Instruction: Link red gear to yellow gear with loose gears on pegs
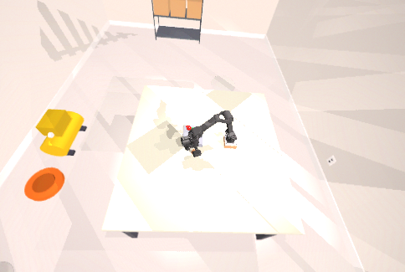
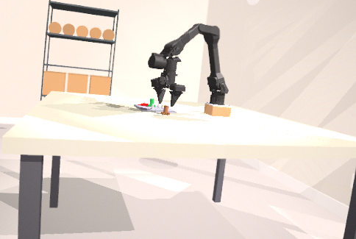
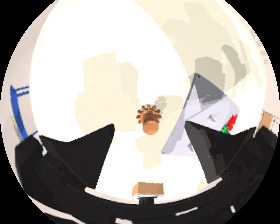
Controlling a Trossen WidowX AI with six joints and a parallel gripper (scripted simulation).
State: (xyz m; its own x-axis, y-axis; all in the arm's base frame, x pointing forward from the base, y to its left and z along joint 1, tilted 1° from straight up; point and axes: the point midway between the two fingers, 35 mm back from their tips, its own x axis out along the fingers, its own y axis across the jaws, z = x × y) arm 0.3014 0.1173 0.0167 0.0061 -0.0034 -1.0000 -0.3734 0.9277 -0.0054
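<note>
My gripper tip is now 2 cm above the brown gear. Also, from my gripper tip: yellow gear: 5 cm behind, 20 cm to the right, 2 cm below; then red gear: 5 cm ahead, 23 cm to the right, 3 cm below; then green gear: 2 cm ahead, 21 cm to the right, 2 cm below.
</note>
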